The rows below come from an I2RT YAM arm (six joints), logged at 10 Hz.
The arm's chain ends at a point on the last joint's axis. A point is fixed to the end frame.
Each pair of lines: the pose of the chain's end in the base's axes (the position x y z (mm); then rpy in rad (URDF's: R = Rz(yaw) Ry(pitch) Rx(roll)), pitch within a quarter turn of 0, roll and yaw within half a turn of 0), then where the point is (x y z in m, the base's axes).
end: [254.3 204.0 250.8 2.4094 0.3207 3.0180]
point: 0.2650 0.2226 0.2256
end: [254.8 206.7 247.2 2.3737 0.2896 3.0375]
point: 0.2643 0.2266 0.2225
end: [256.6 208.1 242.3 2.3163 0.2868 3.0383]
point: 0.2658 0.2295 0.2187
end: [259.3 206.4 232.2 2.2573 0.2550 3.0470]
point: 0.2674 0.2294 0.2097
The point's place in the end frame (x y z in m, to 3 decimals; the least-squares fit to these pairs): 0.000 -0.003 0.033
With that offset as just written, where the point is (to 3 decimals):
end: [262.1 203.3 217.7 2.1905 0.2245 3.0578]
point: 0.269 0.228 0.197
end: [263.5 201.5 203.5 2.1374 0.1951 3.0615]
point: 0.270 0.227 0.184
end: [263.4 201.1 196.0 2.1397 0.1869 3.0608]
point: 0.269 0.227 0.176
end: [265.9 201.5 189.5 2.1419 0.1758 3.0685]
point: 0.271 0.227 0.169
